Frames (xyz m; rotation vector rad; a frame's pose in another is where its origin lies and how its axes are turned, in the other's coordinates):
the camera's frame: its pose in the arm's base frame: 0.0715 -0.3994 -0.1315 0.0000 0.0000 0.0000
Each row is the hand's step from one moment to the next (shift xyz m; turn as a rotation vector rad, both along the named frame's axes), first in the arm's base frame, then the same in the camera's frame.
Working: the arm's base frame: its pose in the camera's frame: -0.0715 0.3994 0.1315 0.0000 0.0000 0.0000

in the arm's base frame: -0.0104 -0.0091 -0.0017 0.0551 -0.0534 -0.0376
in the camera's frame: -0.0104 -0.0091 -0.0017 0.0551 -0.0534 -0.0376
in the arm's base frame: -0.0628 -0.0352 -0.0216 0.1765 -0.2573 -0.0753
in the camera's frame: -0.0628 -0.0352 -0.0216 0.1765 -0.2573 -0.0753
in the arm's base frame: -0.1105 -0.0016 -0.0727 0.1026 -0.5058 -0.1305
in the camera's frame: -0.1105 -0.0016 -0.0727 0.1026 -0.5058 -0.1305
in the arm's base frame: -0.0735 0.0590 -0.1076 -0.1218 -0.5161 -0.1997
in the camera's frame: -0.0735 0.0590 -0.1076 -0.1218 -0.5161 -0.1997
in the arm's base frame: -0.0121 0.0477 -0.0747 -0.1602 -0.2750 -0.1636
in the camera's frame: -0.0121 0.0477 -0.0747 -0.1602 -0.2750 -0.1636
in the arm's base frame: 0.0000 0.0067 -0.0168 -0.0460 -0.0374 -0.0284
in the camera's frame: 0.0000 0.0067 -0.0168 -0.0460 -0.0374 -0.0284
